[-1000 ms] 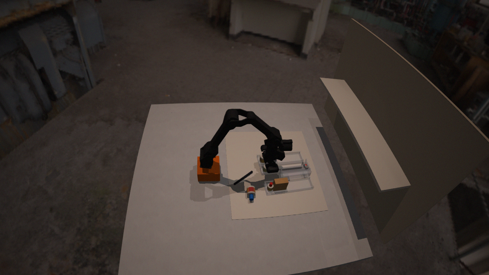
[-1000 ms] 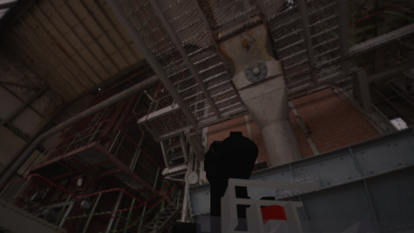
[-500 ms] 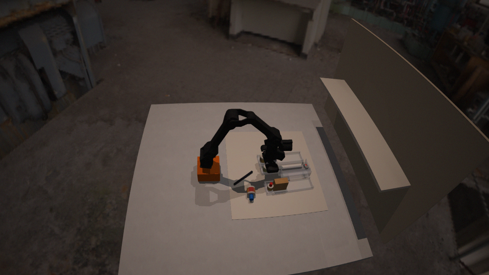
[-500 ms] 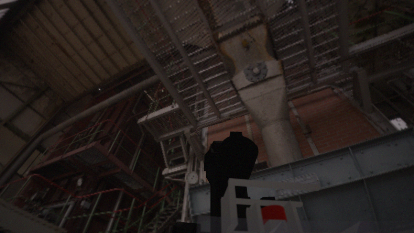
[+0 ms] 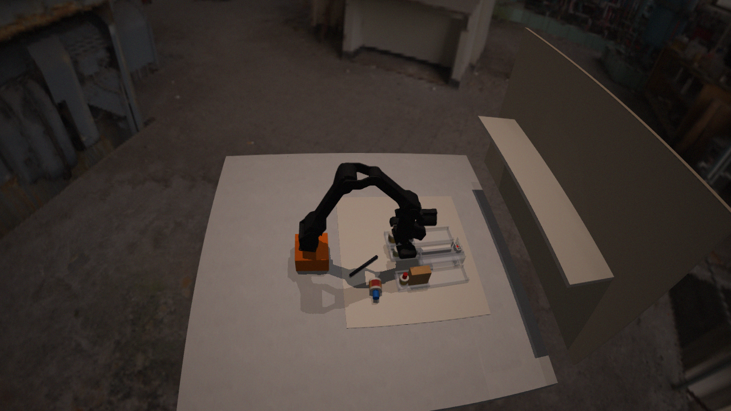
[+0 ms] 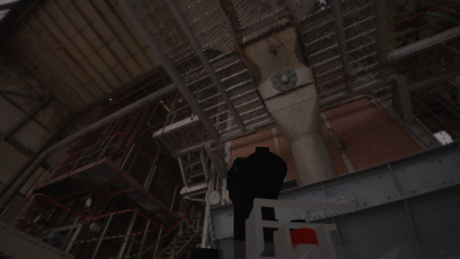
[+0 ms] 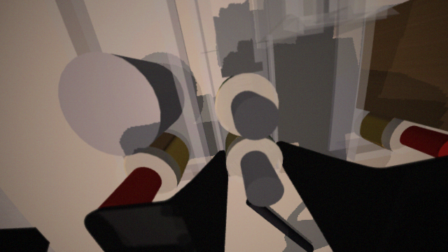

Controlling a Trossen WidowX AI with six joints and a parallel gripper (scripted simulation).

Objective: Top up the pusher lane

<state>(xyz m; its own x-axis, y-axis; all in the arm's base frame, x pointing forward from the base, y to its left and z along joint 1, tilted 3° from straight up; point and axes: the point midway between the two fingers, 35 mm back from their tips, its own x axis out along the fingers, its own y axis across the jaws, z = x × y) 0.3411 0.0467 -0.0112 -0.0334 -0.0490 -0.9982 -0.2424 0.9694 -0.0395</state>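
The grey cylinder lies 9 cm to the left of my gripper tip, 3 cm ahead of it and 1 cm below it. From my gripper tip the other things lie so: pusher plate (15 cm ahead, 1 cm to the left, 1 cm above); brown box (11 cm to the right, 8 cm ahead); black rod (13 cm behind, 7 cm to the right, 3 cm below).
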